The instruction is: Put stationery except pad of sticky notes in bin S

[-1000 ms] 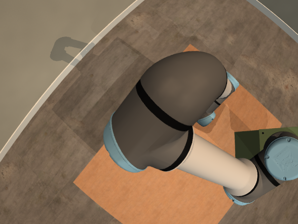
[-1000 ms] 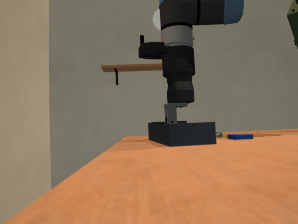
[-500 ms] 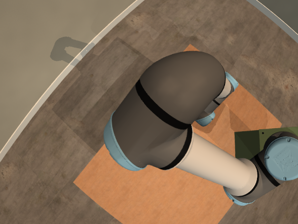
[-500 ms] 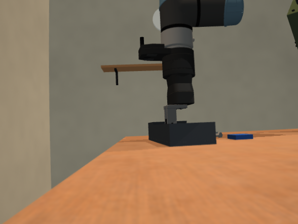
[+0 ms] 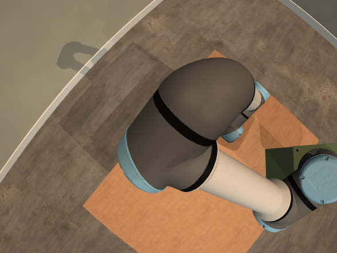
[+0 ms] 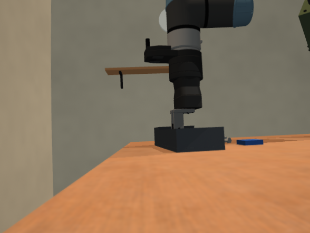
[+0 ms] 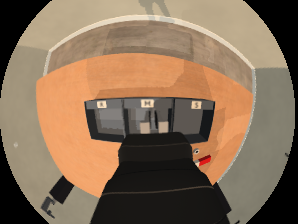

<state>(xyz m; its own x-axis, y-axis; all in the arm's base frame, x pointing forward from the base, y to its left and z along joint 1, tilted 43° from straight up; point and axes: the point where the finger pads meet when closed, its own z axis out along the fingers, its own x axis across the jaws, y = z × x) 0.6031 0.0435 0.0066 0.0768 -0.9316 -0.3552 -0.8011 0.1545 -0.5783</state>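
Right now my hand is 1 cm to the right of the dark bin, 1 cm past it and 1 cm above it. From my hand the other things lie so: black screw 9 cm behind, 8 cm to the right, 3 cm below; white clip-like piece 9 cm behind, 3 cm below, 2 cm to the right; white bolt 13 cm behind, 6 cm to the right, 3 cm below.
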